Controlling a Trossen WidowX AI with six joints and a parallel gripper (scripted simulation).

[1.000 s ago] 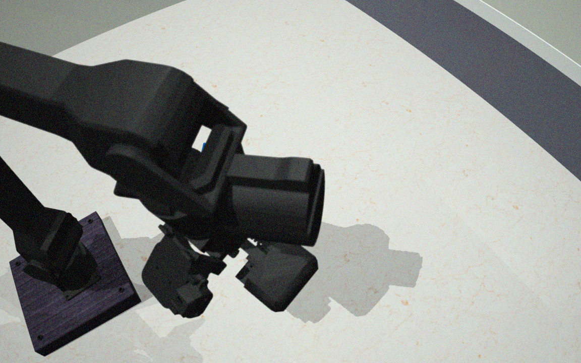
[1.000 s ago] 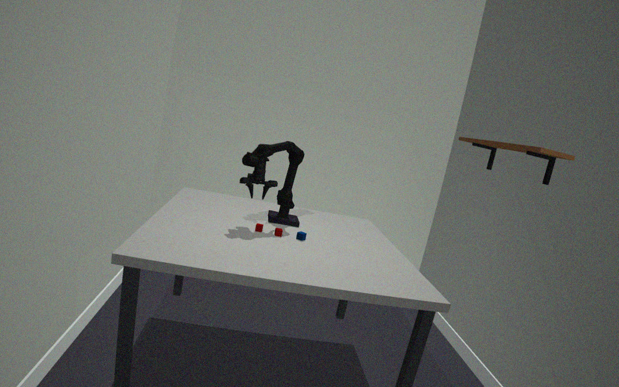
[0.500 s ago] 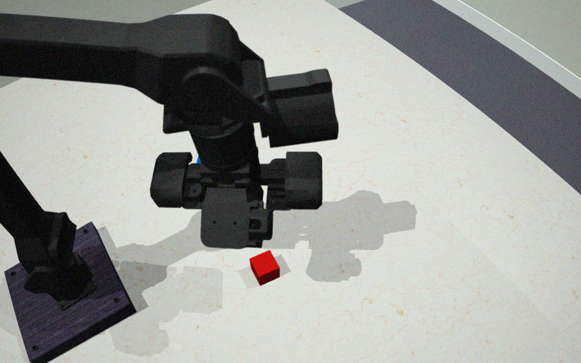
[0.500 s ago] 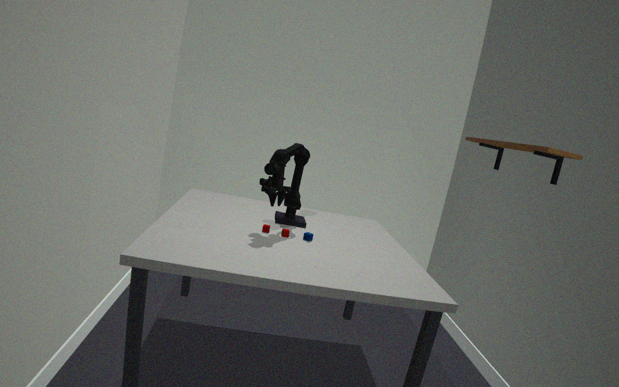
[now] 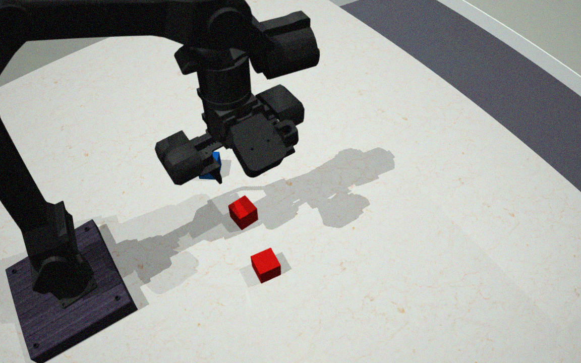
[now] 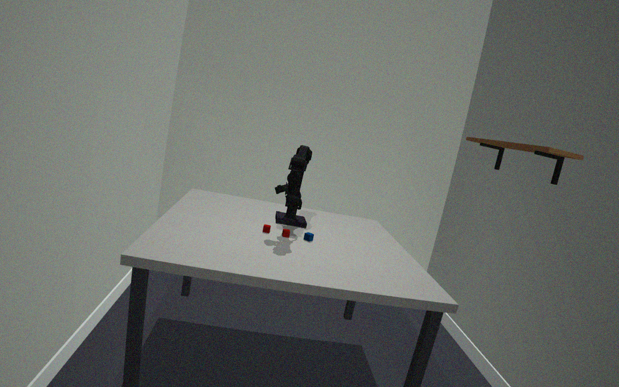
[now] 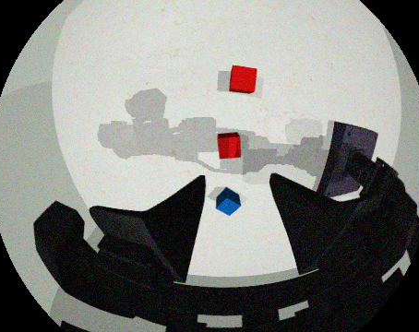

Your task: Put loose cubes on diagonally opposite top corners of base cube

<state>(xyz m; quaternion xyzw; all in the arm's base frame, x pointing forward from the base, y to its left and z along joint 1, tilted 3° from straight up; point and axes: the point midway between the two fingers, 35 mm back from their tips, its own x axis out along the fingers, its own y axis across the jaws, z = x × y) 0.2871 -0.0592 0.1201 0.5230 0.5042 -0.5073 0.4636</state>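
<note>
Now: the blue base cube 120 mm to the left of my gripper tip, 110 mm below it and 10 mm ahead of it.
</note>
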